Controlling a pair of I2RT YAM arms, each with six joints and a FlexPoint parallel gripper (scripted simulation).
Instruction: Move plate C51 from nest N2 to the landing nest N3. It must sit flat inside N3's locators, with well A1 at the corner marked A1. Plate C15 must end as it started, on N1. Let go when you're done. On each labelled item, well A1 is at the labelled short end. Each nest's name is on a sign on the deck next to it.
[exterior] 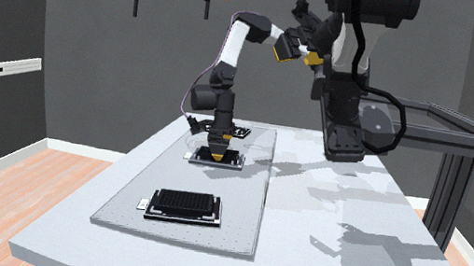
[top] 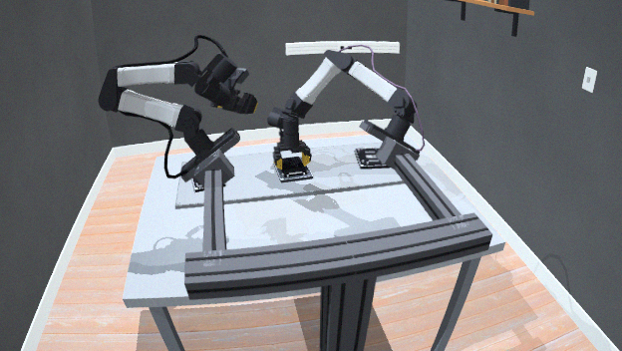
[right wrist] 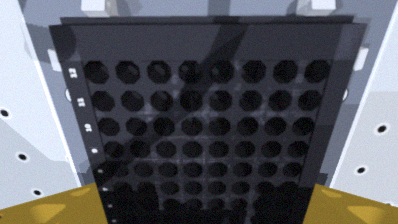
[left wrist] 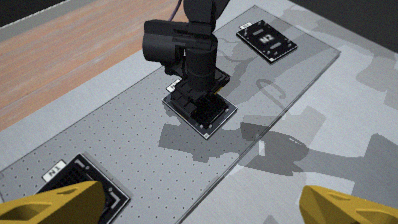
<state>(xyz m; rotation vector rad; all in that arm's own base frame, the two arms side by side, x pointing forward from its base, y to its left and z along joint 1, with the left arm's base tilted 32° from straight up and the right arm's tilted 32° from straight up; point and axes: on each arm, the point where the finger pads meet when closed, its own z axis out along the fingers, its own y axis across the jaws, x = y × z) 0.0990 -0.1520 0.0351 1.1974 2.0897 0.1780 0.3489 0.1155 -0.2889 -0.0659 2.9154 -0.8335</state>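
Now: the nest N3 20 mm below my right hand and 10 mm ahead of it. The rest, counted from my right hand: A1 mark: 70 mm behind, 50 mm to the left, 10 mm below; nest N2: 330 mm to the right, 50 mm ahead, 20 mm below; nest N1: 330 mm to the left, 20 mm below.
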